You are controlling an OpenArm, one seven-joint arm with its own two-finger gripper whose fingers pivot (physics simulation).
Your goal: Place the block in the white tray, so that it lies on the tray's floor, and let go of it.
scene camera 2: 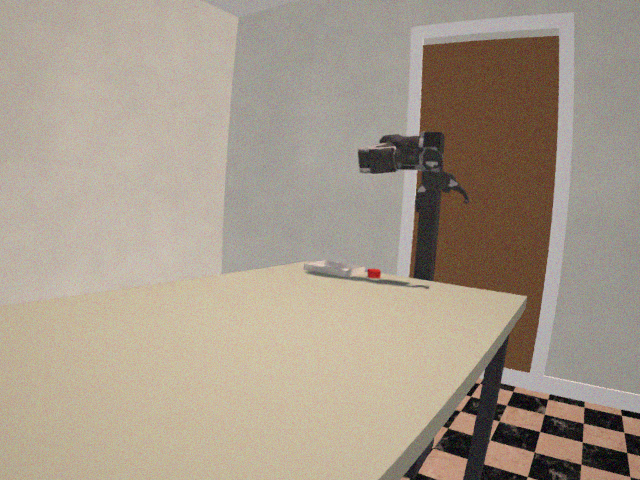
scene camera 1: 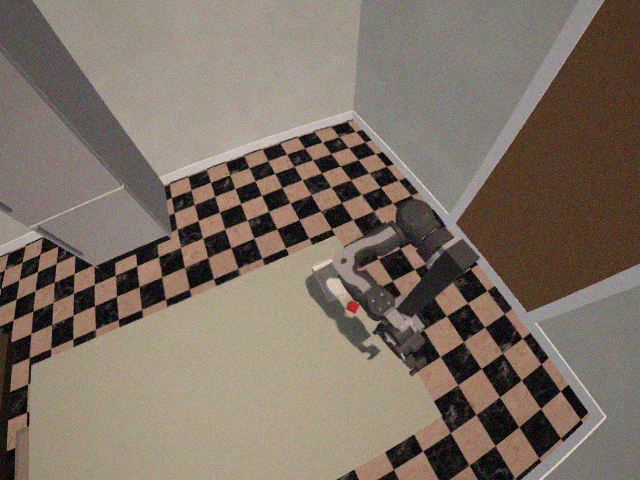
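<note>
A small red block (scene camera 1: 352,306) (scene camera 2: 373,273) rests on the pale table, outside the white tray and close to its end. The white tray (scene camera 1: 323,265) (scene camera 2: 325,269) lies flat near the table's edge on the robot's side; in scene camera 1 the arm and its shadow cover part of it. My gripper (scene camera 1: 395,352) (scene camera 2: 443,201) is open, with its fingers spread and no block between them. It hangs high above the table's edge, well apart from the block, which lies to the upper left of the gripper in scene camera 1.
The pale table (scene camera 1: 206,387) (scene camera 2: 206,361) stretches away from the arm. The arm's dark post (scene camera 2: 427,242) stands behind the table's far edge, in front of a brown door (scene camera 1: 578,180) (scene camera 2: 491,155). A grey cabinet (scene camera 1: 118,217) stands at the left in scene camera 1.
</note>
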